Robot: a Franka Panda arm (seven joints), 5 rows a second.
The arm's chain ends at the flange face. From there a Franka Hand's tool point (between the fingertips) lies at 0.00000 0.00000 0.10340 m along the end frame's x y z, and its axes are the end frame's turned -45 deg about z.
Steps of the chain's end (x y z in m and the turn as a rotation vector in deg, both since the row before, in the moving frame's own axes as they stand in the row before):
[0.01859, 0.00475, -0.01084, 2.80, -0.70, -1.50]
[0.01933, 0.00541, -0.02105, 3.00, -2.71, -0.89]
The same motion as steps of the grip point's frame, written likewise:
[0.01241, 0.01200, -0.01097, 2.47, 1.48, -1.50]
[0.01016, 0.01021, -0.02131, 4.04, 0.21, -0.89]

